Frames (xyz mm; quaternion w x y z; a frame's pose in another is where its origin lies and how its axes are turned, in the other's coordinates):
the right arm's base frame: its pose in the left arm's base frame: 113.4 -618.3 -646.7 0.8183 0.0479 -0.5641 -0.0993
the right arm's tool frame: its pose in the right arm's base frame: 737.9 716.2 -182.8 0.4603 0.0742 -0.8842 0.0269
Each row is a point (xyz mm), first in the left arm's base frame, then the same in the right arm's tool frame.
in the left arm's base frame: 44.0 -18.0 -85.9
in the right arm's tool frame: 601.4 38.1 41.3
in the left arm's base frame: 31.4 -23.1 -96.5
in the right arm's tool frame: 616.0 32.0 48.3
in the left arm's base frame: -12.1 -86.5 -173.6
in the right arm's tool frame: 674.0 -36.9 109.6
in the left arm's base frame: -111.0 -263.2 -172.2
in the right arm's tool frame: 761.3 -216.5 76.4
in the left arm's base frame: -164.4 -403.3 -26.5
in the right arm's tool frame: 771.2 -350.4 -83.8
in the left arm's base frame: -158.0 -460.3 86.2
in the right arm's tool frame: 735.0 -401.1 -193.9
